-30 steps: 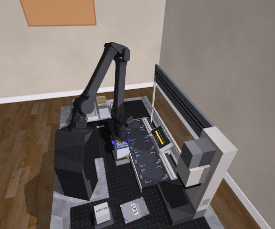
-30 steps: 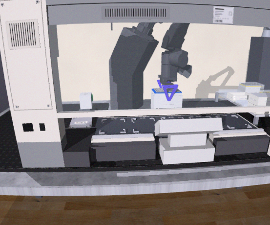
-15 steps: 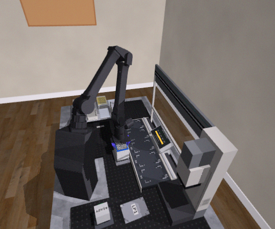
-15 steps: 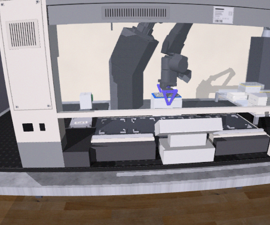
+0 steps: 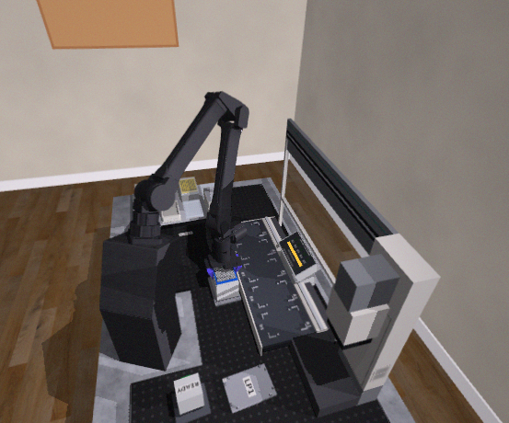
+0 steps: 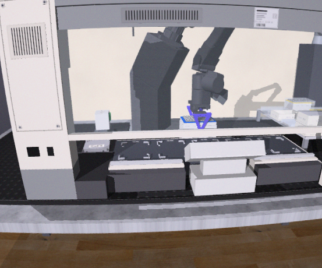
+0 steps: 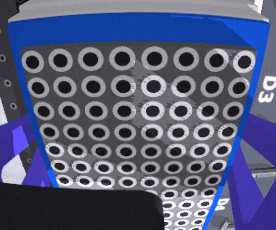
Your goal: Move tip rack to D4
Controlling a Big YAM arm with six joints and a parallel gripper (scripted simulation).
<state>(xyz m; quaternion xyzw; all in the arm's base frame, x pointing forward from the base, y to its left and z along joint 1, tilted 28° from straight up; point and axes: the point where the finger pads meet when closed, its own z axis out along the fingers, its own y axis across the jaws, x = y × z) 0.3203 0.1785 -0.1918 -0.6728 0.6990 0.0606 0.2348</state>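
Right now the tip rack is 1 cm ahead of my hand and 1 cm to the right of it. Round my hand: shelf label (10 cm behind, 37 cm to the left, 8 cm below); ready block (19 cm behind, 36 cm to the right); regrip nest RG (8 cm below).
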